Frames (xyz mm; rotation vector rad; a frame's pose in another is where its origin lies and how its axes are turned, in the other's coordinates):
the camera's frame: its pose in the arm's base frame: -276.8 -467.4 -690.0 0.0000 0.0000 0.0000
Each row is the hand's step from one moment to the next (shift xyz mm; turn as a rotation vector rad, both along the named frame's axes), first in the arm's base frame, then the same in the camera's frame.
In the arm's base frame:
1: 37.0 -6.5 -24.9 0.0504 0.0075 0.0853
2: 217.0 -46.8 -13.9 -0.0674 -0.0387 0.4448
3: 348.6 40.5 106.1 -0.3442 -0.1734 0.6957
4: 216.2 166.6 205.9 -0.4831 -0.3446 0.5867
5: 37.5 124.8 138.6 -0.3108 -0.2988 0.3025
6: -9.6 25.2 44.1 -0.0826 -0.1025 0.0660
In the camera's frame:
1: 37.0 -6.5 -24.9 0.0504 0.0075 0.0853
2: 217.0 -46.8 -13.9 -0.0674 -0.0387 0.4448
3: 348.6 40.5 106.1 -0.3442 -0.1734 0.6957
4: 216.2 166.6 205.9 -0.4831 -0.3446 0.5867
5: 37.5 124.8 138.6 -0.3108 -0.2988 0.3025
6: -9.6 25.2 44.1 -0.0826 -0.1025 0.0660

